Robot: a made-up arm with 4 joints.
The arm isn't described. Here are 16 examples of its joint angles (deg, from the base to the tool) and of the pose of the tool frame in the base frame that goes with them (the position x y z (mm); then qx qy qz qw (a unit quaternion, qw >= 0)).
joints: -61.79 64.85 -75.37 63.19
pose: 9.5 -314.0 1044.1 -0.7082 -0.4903 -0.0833 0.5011
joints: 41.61 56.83 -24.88 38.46
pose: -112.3 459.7 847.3 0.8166 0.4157 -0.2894 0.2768
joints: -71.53 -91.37 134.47 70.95
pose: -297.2 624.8 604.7 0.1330 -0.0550 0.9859 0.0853
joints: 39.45 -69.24 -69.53 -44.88
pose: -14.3 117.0 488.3 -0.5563 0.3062 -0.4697 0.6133
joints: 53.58 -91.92 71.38 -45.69
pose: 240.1 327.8 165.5 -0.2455 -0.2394 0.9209 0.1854
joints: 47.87 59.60 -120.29 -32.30
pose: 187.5 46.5 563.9 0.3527 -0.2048 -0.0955 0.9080
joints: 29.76 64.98 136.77 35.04
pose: 254.6 61.9 1128.8 0.3001 -0.7834 0.4134 0.3539
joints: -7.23 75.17 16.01 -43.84
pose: -179.4 -269.3 638.5 0.2992 0.7615 0.5279 0.2279
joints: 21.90 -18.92 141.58 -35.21
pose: 318.1 300.1 843.0 -0.2047 -0.6584 0.3451 0.6368
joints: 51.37 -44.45 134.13 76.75
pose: 393.0 256.9 13.1 0.0573 0.3187 0.6835 0.6542
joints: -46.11 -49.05 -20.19 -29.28
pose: -331.7 50.0 754.3 0.0041 0.6902 -0.0442 0.7222
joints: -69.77 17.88 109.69 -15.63
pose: 306.7 -299.3 976.7 0.5641 -0.7917 -0.1172 0.2031
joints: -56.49 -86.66 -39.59 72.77
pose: -357.7 512.5 407.2 0.6515 0.2851 -0.2572 0.6543
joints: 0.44 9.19 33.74 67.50
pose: -53.0 561.4 1009.2 0.4187 0.5166 -0.7467 0.0160
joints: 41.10 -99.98 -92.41 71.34
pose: -2.4 -216.1 14.0 0.0069 0.0030 -0.3238 0.9461
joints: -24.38 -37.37 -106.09 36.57
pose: -75.5 483.9 446.2 0.5967 0.1948 0.1848 0.7562
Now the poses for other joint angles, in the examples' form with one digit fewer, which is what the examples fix.
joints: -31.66 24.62 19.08 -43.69
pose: -140 -243 828 0.093 0.890 0.355 0.271
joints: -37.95 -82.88 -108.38 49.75
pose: -86 396 243 0.427 0.200 0.245 0.847
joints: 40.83 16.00 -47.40 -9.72
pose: -108 320 485 0.372 0.390 -0.345 0.768
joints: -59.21 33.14 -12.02 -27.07
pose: -175 -290 703 0.304 0.771 0.504 0.243
